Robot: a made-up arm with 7 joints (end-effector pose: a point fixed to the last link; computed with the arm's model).
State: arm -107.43 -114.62 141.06 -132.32 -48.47 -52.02 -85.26
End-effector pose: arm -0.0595 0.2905 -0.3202 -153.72 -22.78 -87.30
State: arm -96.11 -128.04 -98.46 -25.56 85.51 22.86 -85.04
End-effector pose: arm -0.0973 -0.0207 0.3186 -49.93 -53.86 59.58
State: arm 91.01 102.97 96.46 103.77 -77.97 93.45 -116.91
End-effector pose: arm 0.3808 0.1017 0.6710 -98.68 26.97 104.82
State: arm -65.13 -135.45 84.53 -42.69 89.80 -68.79 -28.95
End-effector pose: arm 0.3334 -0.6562 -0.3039 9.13 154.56 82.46
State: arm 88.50 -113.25 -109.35 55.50 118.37 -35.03 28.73
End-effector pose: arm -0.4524 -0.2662 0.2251 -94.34 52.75 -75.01
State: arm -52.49 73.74 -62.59 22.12 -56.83 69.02 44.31
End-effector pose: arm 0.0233 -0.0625 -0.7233 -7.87 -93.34 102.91
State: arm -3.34 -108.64 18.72 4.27 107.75 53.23 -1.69
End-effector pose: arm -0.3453 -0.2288 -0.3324 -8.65 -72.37 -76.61
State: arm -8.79 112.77 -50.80 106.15 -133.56 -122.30 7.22
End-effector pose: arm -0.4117 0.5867 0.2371 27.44 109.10 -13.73
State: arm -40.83 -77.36 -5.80 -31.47 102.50 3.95 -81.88
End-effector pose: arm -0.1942 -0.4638 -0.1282 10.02 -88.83 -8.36
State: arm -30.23 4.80 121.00 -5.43 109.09 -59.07 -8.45
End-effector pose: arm -0.4099 0.6669 -0.3812 89.56 -15.76 145.50
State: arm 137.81 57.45 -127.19 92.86 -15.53 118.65 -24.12
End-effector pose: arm -0.2389 -0.4283 -0.6745 -23.89 -22.79 -22.43
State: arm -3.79 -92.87 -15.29 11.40 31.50 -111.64 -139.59
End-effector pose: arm -0.1294 -0.1943 0.1434 13.31 40.56 119.30
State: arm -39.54 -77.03 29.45 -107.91 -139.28 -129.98 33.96
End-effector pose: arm -0.1749 0.2963 -0.2497 48.11 -40.05 -13.07
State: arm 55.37 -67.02 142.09 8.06 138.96 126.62 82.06
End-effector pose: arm 0.5401 -0.1357 -0.4798 9.59 -124.69 -86.74
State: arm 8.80 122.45 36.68 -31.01 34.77 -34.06 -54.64
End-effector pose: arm -0.4447 0.1811 0.3832 139.15 42.65 -73.42
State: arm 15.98 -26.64 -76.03 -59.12 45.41 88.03 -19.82
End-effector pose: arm -0.1214 0.0249 0.1875 -59.53 104.88 -70.51
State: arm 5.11 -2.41 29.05 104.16 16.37 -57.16 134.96
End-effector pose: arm -0.2088 -0.0123 -0.2692 31.45 36.56 152.47
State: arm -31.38 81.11 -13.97 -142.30 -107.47 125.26 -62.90
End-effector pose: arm -0.0149 0.3562 -0.1067 75.32 -25.75 -102.00
